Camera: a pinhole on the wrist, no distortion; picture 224 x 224 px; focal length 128.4 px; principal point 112.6 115.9 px. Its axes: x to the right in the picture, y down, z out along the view. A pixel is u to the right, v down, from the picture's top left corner.
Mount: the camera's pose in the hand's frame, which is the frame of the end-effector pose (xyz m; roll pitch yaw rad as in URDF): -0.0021 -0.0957 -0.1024 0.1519 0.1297 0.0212
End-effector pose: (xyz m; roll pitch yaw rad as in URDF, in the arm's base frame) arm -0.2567 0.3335 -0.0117 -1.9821 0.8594 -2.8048
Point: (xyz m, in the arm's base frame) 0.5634 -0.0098 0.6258
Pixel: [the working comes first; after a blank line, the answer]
In the camera's frame: -0.9937 0.0392 0.5581

outside the picture
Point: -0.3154 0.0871 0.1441
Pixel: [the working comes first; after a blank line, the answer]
In the camera's frame: -0.0580 -0.1433 0.2343

81 37
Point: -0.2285 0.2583 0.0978
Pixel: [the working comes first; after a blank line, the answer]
In the camera's frame: -0.1004 0.0216 0.1344

17 137
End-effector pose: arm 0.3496 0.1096 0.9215 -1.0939 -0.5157 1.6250
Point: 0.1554 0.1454 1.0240
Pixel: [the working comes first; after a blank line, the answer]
In the camera's frame: 0.0555 0.1689 0.2910

137 190
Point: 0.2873 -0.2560 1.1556
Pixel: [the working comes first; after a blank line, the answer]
In the camera's frame: -0.2451 -0.1508 0.3485

22 60
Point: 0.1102 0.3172 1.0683
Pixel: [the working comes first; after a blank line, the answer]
In the camera's frame: 0.2271 0.2279 0.3150

205 209
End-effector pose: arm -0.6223 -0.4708 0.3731 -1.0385 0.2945 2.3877
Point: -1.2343 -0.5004 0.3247
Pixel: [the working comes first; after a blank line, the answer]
In the camera's frame: 0.3580 0.3274 0.5288

200 195
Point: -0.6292 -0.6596 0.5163
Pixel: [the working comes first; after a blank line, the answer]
In the camera's frame: -0.1910 0.1217 0.2381

10 182
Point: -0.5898 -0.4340 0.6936
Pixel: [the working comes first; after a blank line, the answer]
In the camera's frame: -0.1207 -0.1591 0.2288

45 27
